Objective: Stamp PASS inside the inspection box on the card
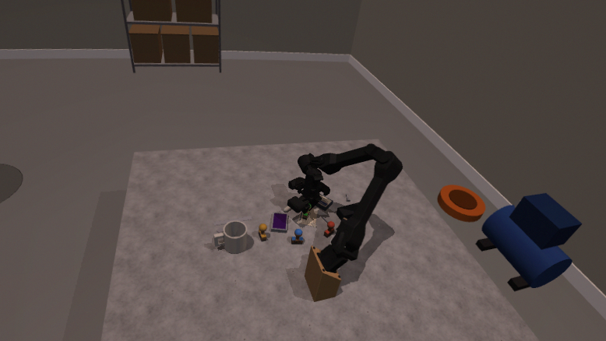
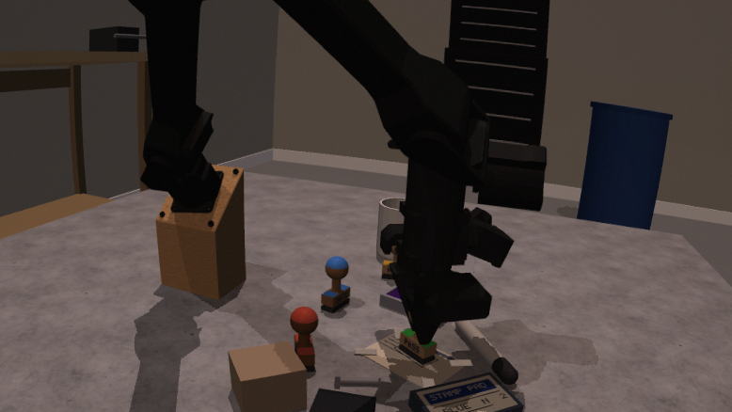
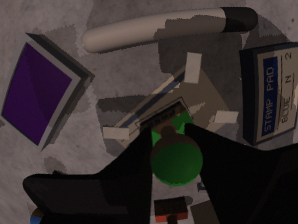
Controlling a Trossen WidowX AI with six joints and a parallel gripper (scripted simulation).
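Now: the green-knobbed pass stamp right at my gripper tip. From my gripper tip the other things lie so: marker: 80 mm ahead, 10 mm below; then beige inspection card: 10 mm to the right, 30 mm below; then stamp pad tin: 50 mm ahead, 90 mm to the right, 10 mm below.
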